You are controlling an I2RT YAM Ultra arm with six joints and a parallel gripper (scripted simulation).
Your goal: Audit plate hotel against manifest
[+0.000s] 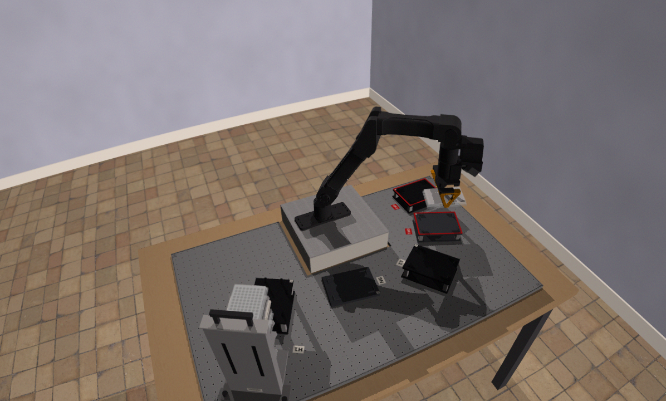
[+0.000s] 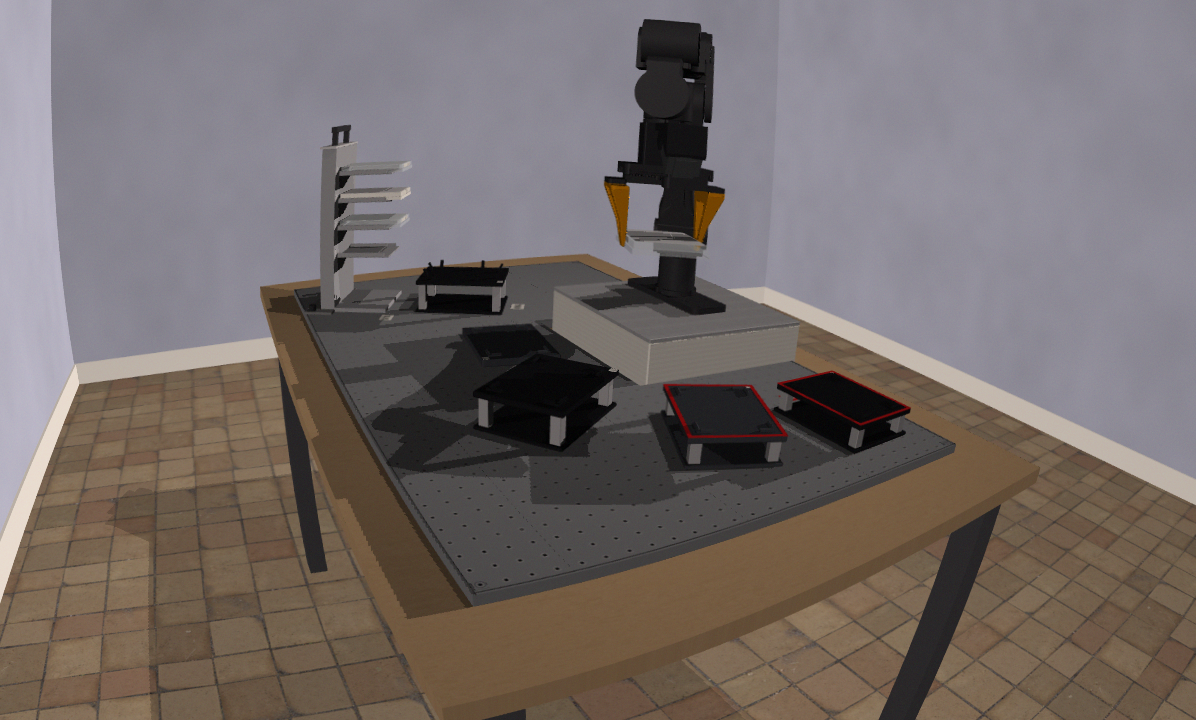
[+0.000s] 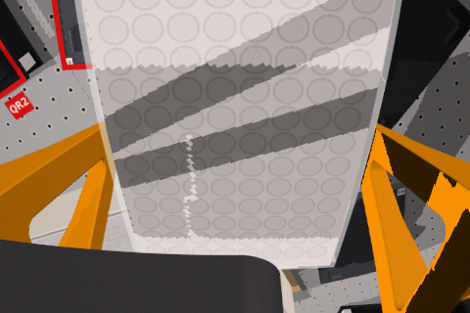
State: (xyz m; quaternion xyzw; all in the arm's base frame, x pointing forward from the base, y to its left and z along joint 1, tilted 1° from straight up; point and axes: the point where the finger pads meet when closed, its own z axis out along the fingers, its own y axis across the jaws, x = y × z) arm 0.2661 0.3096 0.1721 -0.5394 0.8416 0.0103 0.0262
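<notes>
Right now the red-edged quarantine nest QR1 is 7 cm behind my hand, 6 cm to the left of it and 20 cm below it. From my hand the other things lie so: N6 label: 4 cm ahead, 25 cm to the right, 23 cm below; then black landing nest L1: 9 cm ahead, 8 cm to the right, 19 cm below; then red-edged quarantine nest QR2: 26 cm behind, 11 cm to the left, 20 cm below.
</notes>
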